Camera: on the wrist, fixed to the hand. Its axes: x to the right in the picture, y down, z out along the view.
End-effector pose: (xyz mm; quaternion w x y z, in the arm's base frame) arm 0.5 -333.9 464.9 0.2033 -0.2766 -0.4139 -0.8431
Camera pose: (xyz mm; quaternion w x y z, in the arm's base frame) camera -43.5 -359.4 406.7 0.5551 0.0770 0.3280 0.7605
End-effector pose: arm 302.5 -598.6 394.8 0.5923 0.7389 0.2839 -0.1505
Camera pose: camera 268.3 -531.9 375.8 0.4995 0.1674 0.6399 -0.5595
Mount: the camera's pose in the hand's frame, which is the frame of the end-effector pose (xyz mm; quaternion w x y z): -0.4 -44.6 -63.2 0.6854 -0.2074 -0.1510 -0.6815
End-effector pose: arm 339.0 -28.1 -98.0 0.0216 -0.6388 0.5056 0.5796
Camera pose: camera 414.4 -44.9 -101.9 0.3536 -0.6993 -0.2123 0.5838
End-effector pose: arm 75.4 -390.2 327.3 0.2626 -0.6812 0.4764 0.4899
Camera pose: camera 142.2 -424.0 347.0 0.4445 -0.7721 -0.2790 0.3585
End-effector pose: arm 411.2 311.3 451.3 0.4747 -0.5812 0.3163 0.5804
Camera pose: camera 475.8 268.7 452.1 0.6481 -0.6247 -0.3713 0.2277
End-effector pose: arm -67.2 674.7 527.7 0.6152 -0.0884 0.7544 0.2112
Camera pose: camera -105.9 607.7 528.4 0.6612 -0.6704 0.3201 -0.1047
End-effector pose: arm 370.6 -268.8 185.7 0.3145 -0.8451 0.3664 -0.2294
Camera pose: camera 352.5 -267.7 260.9 0.0607 0.9288 0.3247 0.1680
